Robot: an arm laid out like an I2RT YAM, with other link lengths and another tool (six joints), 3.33 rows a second.
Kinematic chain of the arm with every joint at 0, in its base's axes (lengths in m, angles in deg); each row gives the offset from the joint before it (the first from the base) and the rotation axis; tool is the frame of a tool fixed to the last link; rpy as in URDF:
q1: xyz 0 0 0.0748 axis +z
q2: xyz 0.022 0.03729 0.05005 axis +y
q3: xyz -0.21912 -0.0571 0 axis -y
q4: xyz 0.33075 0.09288 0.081 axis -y
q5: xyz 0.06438 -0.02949 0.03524 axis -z
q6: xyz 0.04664 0 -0.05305 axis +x
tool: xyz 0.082 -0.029 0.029 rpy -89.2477 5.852 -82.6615
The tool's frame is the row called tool.
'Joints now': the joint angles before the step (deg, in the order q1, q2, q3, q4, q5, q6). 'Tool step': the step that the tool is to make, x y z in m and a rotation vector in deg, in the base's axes. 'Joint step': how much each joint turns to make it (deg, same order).
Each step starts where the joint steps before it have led.
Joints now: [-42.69 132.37 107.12 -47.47 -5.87 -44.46]
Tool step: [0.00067 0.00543 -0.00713 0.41 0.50 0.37]
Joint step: [0.46 0.17 -0.83 0.36 0.06 0.07]
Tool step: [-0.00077 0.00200 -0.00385 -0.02 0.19 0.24]
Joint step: [0.11 -0.16 -0.86 0.55 0.10 -0.17]
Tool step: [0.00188 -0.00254 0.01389 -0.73 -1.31 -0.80]
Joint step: [-0.02 -1.26 0.22 0.07 -0.09 0.85]
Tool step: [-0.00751 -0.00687 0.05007 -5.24 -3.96 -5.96]
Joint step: [0.11 -8.17 -4.58 3.24 3.37 5.21]
